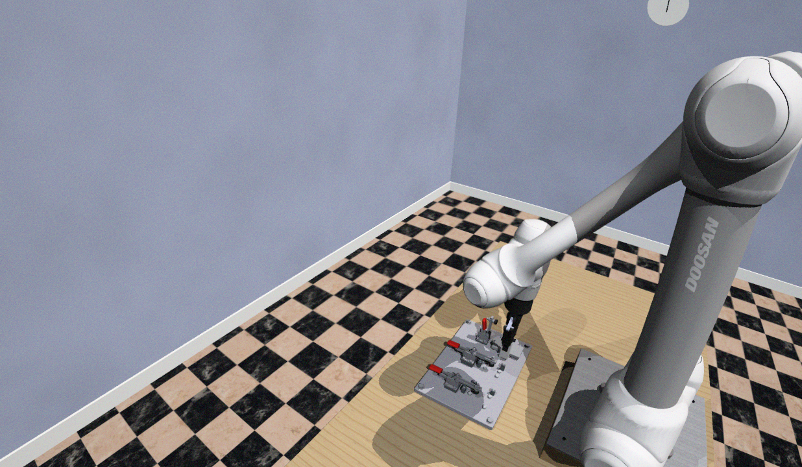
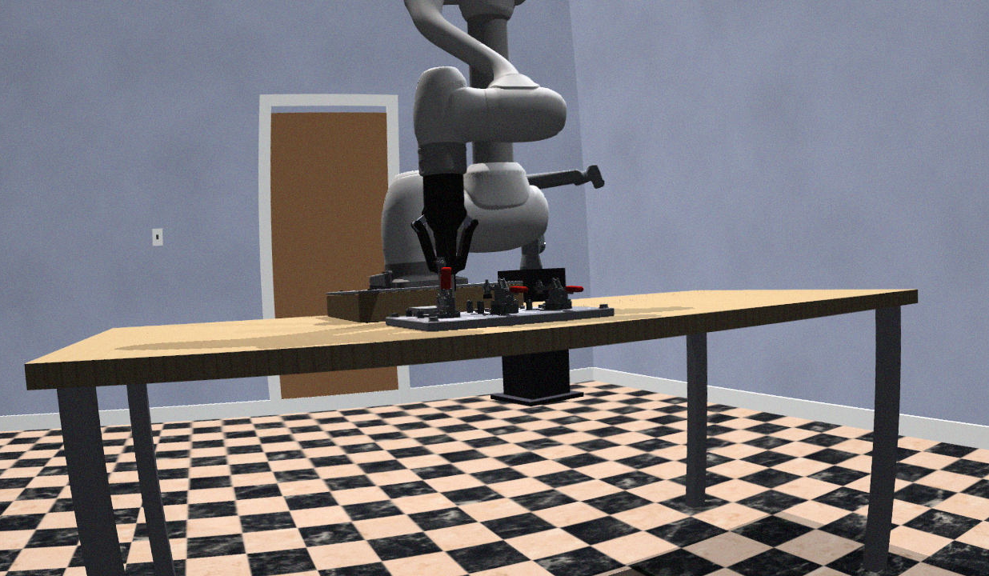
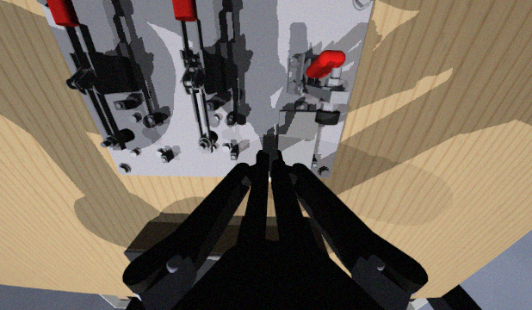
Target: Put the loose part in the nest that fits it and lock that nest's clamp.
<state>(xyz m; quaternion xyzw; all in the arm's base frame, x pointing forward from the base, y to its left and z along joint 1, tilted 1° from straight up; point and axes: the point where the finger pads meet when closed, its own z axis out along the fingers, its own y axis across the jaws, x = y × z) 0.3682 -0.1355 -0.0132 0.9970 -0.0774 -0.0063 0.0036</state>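
The flat grey part lies 4 cm to the right of my hand and 3 cm below it. The rest, counted from my hand: grey fixture plate 6 cm ahead, 6 cm to the left, 5 cm below.
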